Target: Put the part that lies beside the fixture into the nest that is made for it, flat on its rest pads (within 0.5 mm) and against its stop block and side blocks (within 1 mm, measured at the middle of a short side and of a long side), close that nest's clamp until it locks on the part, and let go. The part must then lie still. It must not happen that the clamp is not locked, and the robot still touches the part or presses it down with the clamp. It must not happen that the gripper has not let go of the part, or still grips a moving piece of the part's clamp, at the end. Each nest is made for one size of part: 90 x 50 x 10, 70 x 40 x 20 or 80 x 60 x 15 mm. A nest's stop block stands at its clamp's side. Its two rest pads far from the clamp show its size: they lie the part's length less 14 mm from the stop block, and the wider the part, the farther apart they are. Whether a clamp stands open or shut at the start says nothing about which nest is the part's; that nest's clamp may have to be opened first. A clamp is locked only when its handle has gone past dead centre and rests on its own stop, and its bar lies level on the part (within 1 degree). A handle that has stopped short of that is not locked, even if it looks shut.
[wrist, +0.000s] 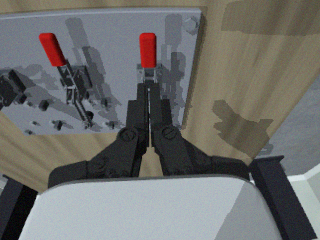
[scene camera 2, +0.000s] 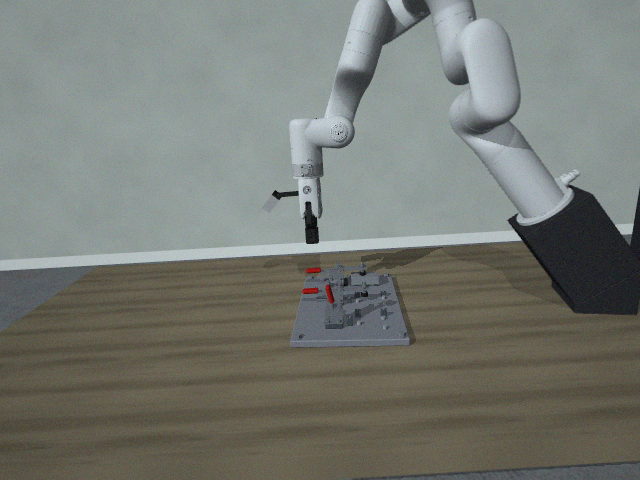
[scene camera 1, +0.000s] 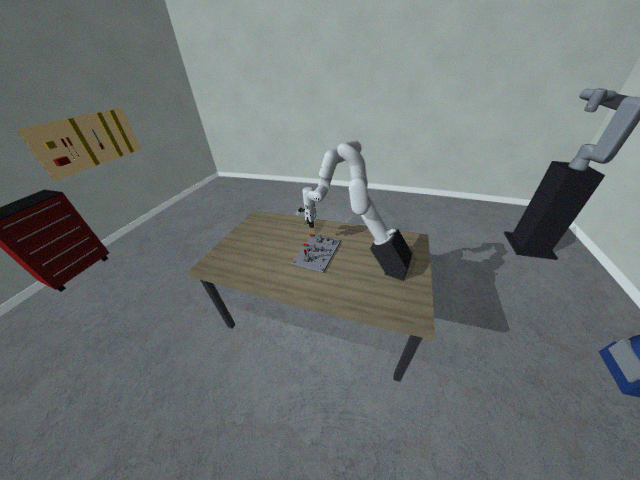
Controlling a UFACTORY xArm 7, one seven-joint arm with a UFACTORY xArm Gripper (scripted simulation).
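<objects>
A grey fixture plate: (wrist: pixel 108 45) and (scene camera 2: pixel 316 293) are the same spot on it.
</objects>
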